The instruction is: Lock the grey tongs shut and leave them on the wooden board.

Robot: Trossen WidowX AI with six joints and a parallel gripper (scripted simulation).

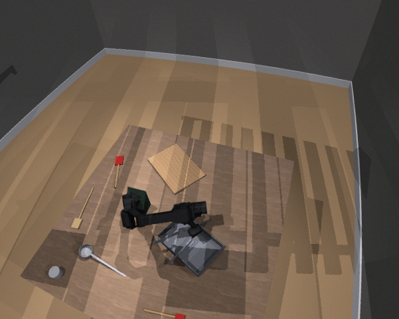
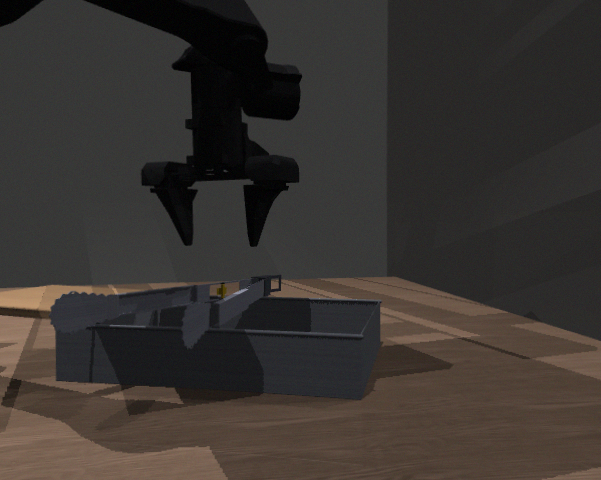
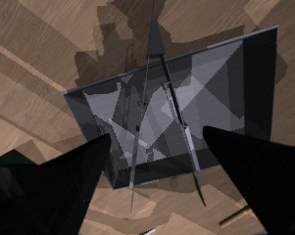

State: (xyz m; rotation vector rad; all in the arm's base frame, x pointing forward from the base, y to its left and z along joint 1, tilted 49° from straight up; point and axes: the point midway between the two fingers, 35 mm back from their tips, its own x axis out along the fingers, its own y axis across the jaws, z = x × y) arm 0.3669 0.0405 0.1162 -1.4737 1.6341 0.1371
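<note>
The roasting tin lies 2 cm ahead of my gripper tip, 4 cm to the right of it and 10 cm below it. Also, from my gripper tip: wooden board 29 cm behind, 42 cm to the left, 12 cm below; red spatula 67 cm behind, 27 cm to the left, 12 cm below.
</note>
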